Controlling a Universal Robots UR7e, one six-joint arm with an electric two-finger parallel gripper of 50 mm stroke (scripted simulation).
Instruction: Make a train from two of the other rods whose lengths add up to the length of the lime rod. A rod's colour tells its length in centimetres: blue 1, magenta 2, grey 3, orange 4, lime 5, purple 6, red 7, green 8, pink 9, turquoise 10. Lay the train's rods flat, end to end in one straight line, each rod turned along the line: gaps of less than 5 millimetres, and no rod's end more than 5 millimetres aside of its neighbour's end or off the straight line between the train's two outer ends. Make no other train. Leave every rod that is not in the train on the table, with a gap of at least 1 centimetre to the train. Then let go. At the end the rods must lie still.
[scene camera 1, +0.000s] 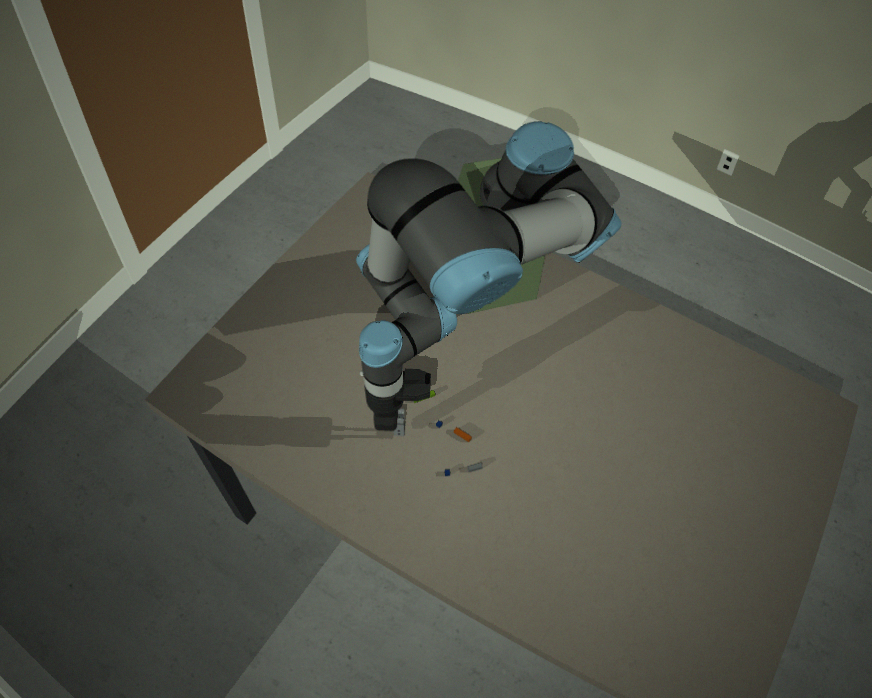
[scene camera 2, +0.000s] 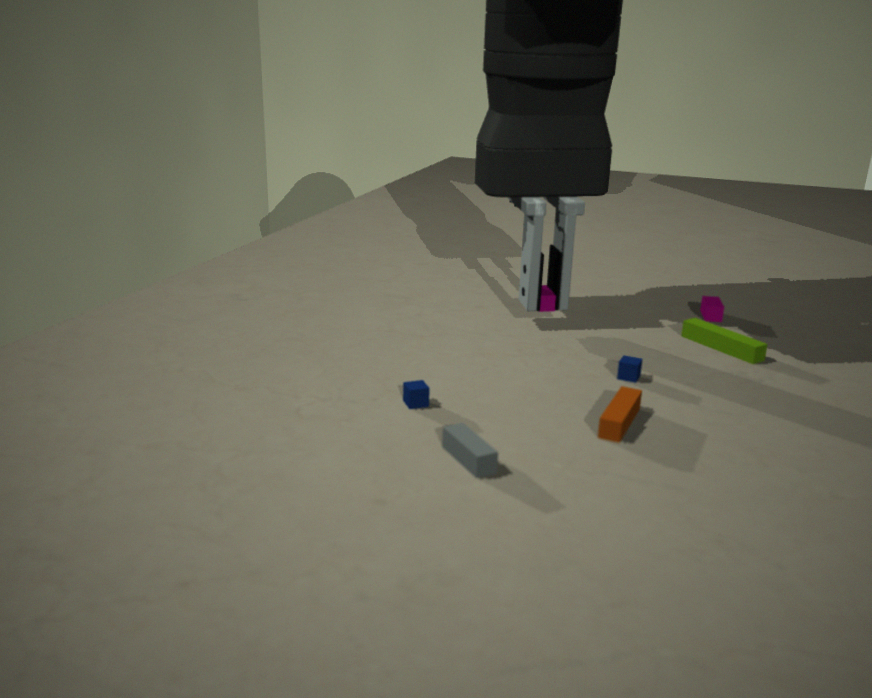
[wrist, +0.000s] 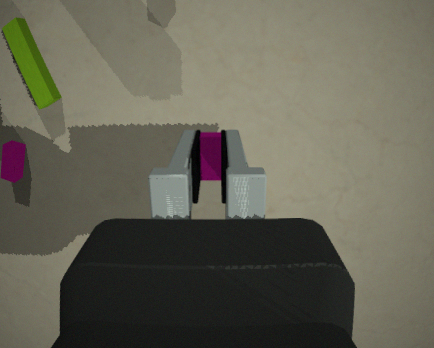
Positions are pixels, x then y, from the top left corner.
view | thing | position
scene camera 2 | my gripper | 542, 305
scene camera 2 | grey rod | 470, 450
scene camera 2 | orange rod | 618, 416
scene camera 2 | lime rod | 734, 344
